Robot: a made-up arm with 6 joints. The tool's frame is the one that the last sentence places. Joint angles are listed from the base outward.
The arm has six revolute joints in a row. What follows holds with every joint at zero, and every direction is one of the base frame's. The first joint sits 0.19 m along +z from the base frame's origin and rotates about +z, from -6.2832 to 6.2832 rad. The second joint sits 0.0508 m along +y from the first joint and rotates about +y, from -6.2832 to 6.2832 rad. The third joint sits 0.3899 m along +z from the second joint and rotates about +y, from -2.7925 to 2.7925 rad. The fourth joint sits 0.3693 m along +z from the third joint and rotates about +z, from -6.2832 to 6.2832 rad. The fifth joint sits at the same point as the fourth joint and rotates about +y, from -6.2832 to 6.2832 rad. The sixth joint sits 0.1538 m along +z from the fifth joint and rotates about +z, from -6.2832 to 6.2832 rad. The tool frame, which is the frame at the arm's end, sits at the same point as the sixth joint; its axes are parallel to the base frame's.
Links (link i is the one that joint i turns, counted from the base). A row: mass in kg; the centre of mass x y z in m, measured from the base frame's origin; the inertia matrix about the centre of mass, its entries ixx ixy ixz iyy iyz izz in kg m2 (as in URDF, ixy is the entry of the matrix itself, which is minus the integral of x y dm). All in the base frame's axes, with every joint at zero. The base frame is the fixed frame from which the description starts. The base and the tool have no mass.
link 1: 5.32; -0.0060 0.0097 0.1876; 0.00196 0 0 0.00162 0 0.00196
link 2: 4.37; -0.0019 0.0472 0.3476; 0.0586 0 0 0.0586 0 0.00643
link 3: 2.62; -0.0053 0.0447 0.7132; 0.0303 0 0 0.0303 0 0.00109
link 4: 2.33; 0.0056 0.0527 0.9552; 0.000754 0 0 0.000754 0 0.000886
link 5: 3.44; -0.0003 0.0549 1.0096; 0.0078 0 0 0.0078 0 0.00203
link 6: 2.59; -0.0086 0.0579 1.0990; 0.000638 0 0 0.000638 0 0.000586
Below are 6 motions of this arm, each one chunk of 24 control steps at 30 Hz.
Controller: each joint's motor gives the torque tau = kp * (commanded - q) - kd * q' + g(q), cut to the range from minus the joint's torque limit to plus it. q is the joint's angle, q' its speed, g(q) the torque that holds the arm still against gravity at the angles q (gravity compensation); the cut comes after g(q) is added. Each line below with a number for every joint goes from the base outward.
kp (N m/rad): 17 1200 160 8.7 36 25
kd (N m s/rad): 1.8 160 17 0.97 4.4 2
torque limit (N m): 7.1 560 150 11 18 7.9
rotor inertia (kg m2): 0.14 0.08 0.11 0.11 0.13 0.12
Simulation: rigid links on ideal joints. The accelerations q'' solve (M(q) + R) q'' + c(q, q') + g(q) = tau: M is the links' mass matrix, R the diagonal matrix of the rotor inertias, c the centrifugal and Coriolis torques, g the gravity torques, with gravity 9.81 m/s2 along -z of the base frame. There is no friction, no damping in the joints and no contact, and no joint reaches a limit. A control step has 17 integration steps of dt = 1/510 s. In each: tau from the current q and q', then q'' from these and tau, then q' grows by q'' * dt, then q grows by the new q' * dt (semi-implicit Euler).
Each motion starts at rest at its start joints. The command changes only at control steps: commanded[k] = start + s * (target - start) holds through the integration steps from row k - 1 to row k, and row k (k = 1, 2, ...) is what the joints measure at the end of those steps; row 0 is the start. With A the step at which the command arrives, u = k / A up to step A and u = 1 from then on. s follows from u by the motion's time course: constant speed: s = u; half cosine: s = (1 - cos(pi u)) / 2; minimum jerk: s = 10 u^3 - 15 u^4 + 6 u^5; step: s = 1 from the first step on.
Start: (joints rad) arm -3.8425 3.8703 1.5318 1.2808 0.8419 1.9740
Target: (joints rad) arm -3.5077 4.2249 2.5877 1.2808 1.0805 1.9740
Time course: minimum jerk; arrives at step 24
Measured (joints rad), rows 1 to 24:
1: -3.8425 3.8703 1.5318 1.2809 0.8419 1.9740
2: -3.8425 3.8705 1.5320 1.2813 0.8421 1.9740
3: -3.8423 3.8712 1.5330 1.2831 0.8426 1.9740
4: -3.8419 3.8728 1.5356 1.2876 0.8438 1.9739
5: -3.8411 3.8758 1.5414 1.2960 0.8460 1.9737
6: -3.8396 3.8806 1.5520 1.3098 0.8496 1.9735
7: -3.8372 3.8876 1.5690 1.3294 0.8548 1.9732
8: -3.8336 3.8974 1.5939 1.3549 0.8618 1.9729
9: -3.8286 3.9100 1.6280 1.3852 0.8709 1.9725
10: -3.8218 3.9257 1.6719 1.4187 0.8817 1.9722
11: -3.8128 3.9444 1.7258 1.4526 0.8939 1.9719
12: -3.8010 3.9660 1.7894 1.4841 0.9068 1.9717
13: -3.7859 3.9898 1.8615 1.5099 0.9194 1.9714
14: -3.7665 4.0155 1.9406 1.5268 0.9309 1.9712
15: -3.7422 4.0420 2.0248 1.5323 0.9404 1.9708
16: -3.7123 4.0686 2.1115 1.5245 0.9476 1.9703
17: -3.6765 4.0942 2.1981 1.5022 0.9526 1.9698
18: -3.6353 4.1181 2.2816 1.4658 0.9562 1.9692
19: -3.5905 4.1396 2.3594 1.4164 0.9597 1.9688
20: -3.5449 4.1581 2.4289 1.3565 0.9649 1.9686
21: -3.5018 4.1736 2.4884 1.2898 0.9735 1.9689
22: -3.4645 4.1860 2.5369 1.2209 0.9862 1.9697
23: -3.4354 4.1955 2.5742 1.1548 1.0026 1.9709
24: -3.4153 4.2027 2.6009 1.0961 1.0212 1.9724

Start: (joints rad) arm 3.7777 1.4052 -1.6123 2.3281 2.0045 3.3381
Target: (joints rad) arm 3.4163 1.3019 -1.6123 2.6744 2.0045 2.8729
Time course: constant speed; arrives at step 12
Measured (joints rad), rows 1 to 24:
1: 3.7774 1.4038 -1.6115 2.3285 2.0055 3.3342
2: 3.7762 1.4007 -1.6102 2.3304 2.0068 3.3219
3: 3.7737 1.3964 -1.6090 2.3347 2.0078 3.3001
4: 3.7696 1.3911 -1.6081 2.3420 2.0081 3.2700
5: 3.7636 1.3849 -1.6076 2.3531 2.0079 3.2335
6: 3.7556 1.3781 -1.6074 2.3681 2.0073 3.1929
7: 3.7452 1.3709 -1.6076 2.3871 2.0063 3.1504
8: 3.7323 1.3633 -1.6081 2.4099 2.0052 3.1074
9: 3.7167 1.3554 -1.6087 2.4363 2.0041 3.0649
10: 3.6983 1.3473 -1.6095 2.4658 2.0030 3.0233
11: 3.6769 1.3391 -1.6102 2.4979 2.0021 2.9828
12: 3.6524 1.3307 -1.6108 2.5318 2.0015 2.9431
13: 3.6252 1.3238 -1.6121 2.5667 2.0000 2.9080
14: 3.5959 1.3184 -1.6137 2.6009 1.9985 2.8818
15: 3.5652 1.3143 -1.6150 2.6330 1.9975 2.8651
16: 3.5336 1.3112 -1.6159 2.6617 1.9973 2.8570
17: 3.5016 1.3089 -1.6162 2.6863 1.9978 2.8551
18: 3.4697 1.3072 -1.6159 2.7062 1.9988 2.8572
19: 3.4385 1.3060 -1.6153 2.7212 2.0001 2.8612
20: 3.4084 1.3051 -1.6143 2.7315 2.0016 2.8657
21: 3.3799 1.3045 -1.6131 2.7375 2.0031 2.8695
22: 3.3534 1.3041 -1.6120 2.7397 2.0045 2.8724
23: 3.3293 1.3038 -1.6109 2.7388 2.0057 2.8743
24: 3.3078 1.3035 -1.6100 2.7354 2.0067 2.8752

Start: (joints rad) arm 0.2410 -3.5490 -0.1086 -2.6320 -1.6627 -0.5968
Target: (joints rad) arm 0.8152 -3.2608 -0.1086 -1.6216 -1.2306 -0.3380
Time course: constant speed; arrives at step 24
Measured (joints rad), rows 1 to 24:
1: 0.2408 -3.5471 -0.1114 -2.6303 -1.6614 -0.5957
2: 0.2402 -3.5433 -0.1154 -2.6247 -1.6568 -0.5922
3: 0.2395 -3.5379 -0.1194 -2.6138 -1.6486 -0.5861
4: 0.2390 -3.5311 -0.1226 -2.5969 -1.6371 -0.5777
5: 0.2392 -3.5231 -0.1247 -2.5741 -1.6231 -0.5676
6: 0.2405 -3.5140 -0.1257 -2.5455 -1.6072 -0.5565
7: 0.2438 -3.5041 -0.1256 -2.5118 -1.5901 -0.5448
8: 0.2497 -3.4936 -0.1247 -2.4738 -1.5722 -0.5330
9: 0.2587 -3.4826 -0.1234 -2.4320 -1.5540 -0.5213
10: 0.2716 -3.4712 -0.1219 -2.3873 -1.5355 -0.5099
11: 0.2889 -3.4596 -0.1204 -2.3401 -1.5170 -0.4987
12: 0.3107 -3.4479 -0.1192 -2.2910 -1.4985 -0.4877
13: 0.3374 -3.4362 -0.1184 -2.2403 -1.4800 -0.4768
14: 0.3687 -3.4244 -0.1180 -2.1883 -1.4616 -0.4660
15: 0.4046 -3.4127 -0.1180 -2.1352 -1.4432 -0.4553
16: 0.4444 -3.4010 -0.1184 -2.0812 -1.4250 -0.4446
17: 0.4875 -3.3893 -0.1191 -2.0266 -1.4069 -0.4338
18: 0.5333 -3.3776 -0.1198 -1.9717 -1.3891 -0.4230
19: 0.5809 -3.3658 -0.1206 -1.9171 -1.3715 -0.4121
20: 0.6294 -3.3540 -0.1212 -1.8632 -1.3542 -0.4012
21: 0.6779 -3.3422 -0.1215 -1.8105 -1.3371 -0.3903
22: 0.7256 -3.3302 -0.1216 -1.7598 -1.3204 -0.3794
23: 0.7716 -3.3181 -0.1212 -1.7115 -1.3038 -0.3685
24: 0.8151 -3.3059 -0.1204 -1.6661 -1.2874 -0.3576

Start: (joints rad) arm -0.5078 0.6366 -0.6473 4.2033 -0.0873 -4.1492
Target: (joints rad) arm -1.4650 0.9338 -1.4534 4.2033 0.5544 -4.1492
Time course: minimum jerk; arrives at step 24
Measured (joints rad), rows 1 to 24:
1: -0.5078 0.6366 -0.6474 4.2033 -0.0873 -4.1492
2: -0.5078 0.6370 -0.6481 4.2033 -0.0870 -4.1492
3: -0.5081 0.6381 -0.6502 4.2032 -0.0861 -4.1493
4: -0.5087 0.6404 -0.6550 4.2030 -0.0839 -4.1494
5: -0.5104 0.6442 -0.6634 4.2027 -0.0794 -4.1495
6: -0.5136 0.6500 -0.6766 4.2022 -0.0719 -4.1498
7: -0.5192 0.6580 -0.6955 4.2016 -0.0605 -4.1501
8: -0.5282 0.6681 -0.7205 4.2010 -0.0446 -4.1504
9: -0.5418 0.6805 -0.7521 4.2004 -0.0236 -4.1508
10: -0.5612 0.6948 -0.7902 4.1999 0.0027 -4.1512
11: -0.5876 0.7110 -0.8344 4.1997 0.0343 -4.1515
12: -0.6222 0.7285 -0.8838 4.2000 0.0711 -4.1517
13: -0.6662 0.7472 -0.9376 4.2008 0.1127 -4.1517
14: -0.7202 0.7666 -0.9943 4.2023 0.1582 -4.1516
15: -0.7847 0.7862 -1.0525 4.2045 0.2069 -4.1512
16: -0.8593 0.8058 -1.1106 4.2075 0.2574 -4.1507
17: -0.9427 0.8248 -1.1672 4.2113 0.3085 -4.1501
18: -1.0332 0.8428 -1.2208 4.2156 0.3586 -4.1493
19: -1.1282 0.8595 -1.2701 4.2199 0.4060 -4.1485
20: -1.2247 0.8744 -1.3142 4.2237 0.4492 -4.1477
21: -1.3198 0.8873 -1.3522 4.2262 0.4869 -4.1470
22: -1.4102 0.8979 -1.3839 4.2269 0.5182 -4.1464
23: -1.4932 0.9063 -1.4090 4.2253 0.5427 -4.1459
24: -1.5664 0.9127 -1.4281 4.2214 0.5602 -4.1457

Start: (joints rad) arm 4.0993 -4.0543 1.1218 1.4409 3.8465 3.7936
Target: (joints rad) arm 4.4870 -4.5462 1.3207 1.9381 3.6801 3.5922
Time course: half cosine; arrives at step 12
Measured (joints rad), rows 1 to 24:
1: 4.0995 -4.0557 1.1235 1.4415 3.8470 3.7932
2: 4.1004 -4.0612 1.1298 1.4448 3.8484 3.7914
3: 4.1025 -4.0733 1.1417 1.4536 3.8497 3.7867
4: 4.1063 -4.0932 1.1589 1.4706 3.8496 3.7777
5: 4.1122 -4.1216 1.1797 1.4977 3.8468 3.7639
6: 4.1203 -4.1579 1.2020 1.5353 3.8403 3.7452
7: 4.1305 -4.2008 1.2239 1.5822 3.8297 3.7226
8: 4.1427 -4.2483 1.2434 1.6360 3.8149 3.6973
9: 4.1564 -4.2978 1.2594 1.6934 3.7964 3.6711
10: 4.1714 -4.3462 1.2709 1.7506 3.7751 3.6459
11: 4.1876 -4.3907 1.2776 1.8037 3.7521 3.6236
12: 4.2050 -4.4284 1.2795 1.8495 3.7291 3.6058
13: 4.2235 -4.4582 1.2783 1.8855 3.7081 3.5935
14: 4.2433 -4.4812 1.2766 1.9112 3.6913 3.5865
15: 4.2643 -4.4987 1.2761 1.9275 3.6792 3.5837
16: 4.2865 -4.5119 1.2775 1.9362 3.6715 3.5838
17: 4.3097 -4.5215 1.2805 1.9391 3.6673 3.5855
18: 4.3337 -4.5286 1.2847 1.9382 3.6658 3.5879
19: 4.3583 -4.5337 1.2896 1.9352 3.6662 3.5901
20: 4.3834 -4.5373 1.2946 1.9313 3.6675 3.5918
21: 4.4088 -4.5398 1.2994 1.9276 3.6694 3.5930
22: 4.4341 -4.5416 1.3037 1.9246 3.6712 3.5935
23: 4.4592 -4.5429 1.3074 1.9226 3.6728 3.5937
24: 4.4838 -4.5438 1.3103 1.9218 3.6741 3.5935

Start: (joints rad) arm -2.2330 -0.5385 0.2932 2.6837 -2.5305 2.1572
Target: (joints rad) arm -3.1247 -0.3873 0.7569 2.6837 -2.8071 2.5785
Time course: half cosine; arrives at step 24
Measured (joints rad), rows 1 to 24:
1: -2.2330 -0.5385 0.2933 2.6836 -2.5307 2.1574
2: -2.2331 -0.5382 0.2938 2.6834 -2.5315 2.1583
3: -2.2335 -0.5377 0.2954 2.6826 -2.5336 2.1608
4: -2.2345 -0.5367 0.2986 2.6812 -2.5372 2.1655
5: -2.2365 -0.5350 0.3042 2.6789 -2.5428 2.1732
6: -2.2401 -0.5324 0.3125 2.6757 -2.5503 2.1842
7: -2.2461 -0.5290 0.3240 2.6717 -2.5595 2.1985
8: -2.2554 -0.5246 0.3388 2.6671 -2.5704 2.2161
9: -2.2690 -0.5192 0.3569 2.6621 -2.5826 2.2367
10: -2.2882 -0.5129 0.3780 2.6571 -2.5960 2.2598
11: -2.3143 -0.5058 0.4019 2.6525 -2.6103 2.2850
12: -2.3489 -0.4979 0.4281 2.6489 -2.6254 2.3118
13: -2.3935 -0.4895 0.4560 2.6466 -2.6412 2.3396
14: -2.4492 -0.4806 0.4849 2.6460 -2.6577 2.3679
15: -2.5168 -0.4716 0.5143 2.6476 -2.6749 2.3961
16: -2.5962 -0.4626 0.5435 2.6515 -2.6927 2.4237
17: -2.6861 -0.4537 0.5722 2.6577 -2.7109 2.4503
18: -2.7837 -0.4449 0.6000 2.6660 -2.7292 2.4753
19: -2.8851 -0.4364 0.6268 2.6761 -2.7469 2.4984
20: -2.9855 -0.4282 0.6525 2.6873 -2.7633 2.5192
21: -3.0798 -0.4203 0.6770 2.6988 -2.7774 2.5375
22: -3.1631 -0.4128 0.7000 2.7098 -2.7884 2.5529
23: -3.2317 -0.4058 0.7210 2.7193 -2.7957 2.5654
24: -3.2831 -0.3996 0.7395 2.7268 -2.7992 2.5746

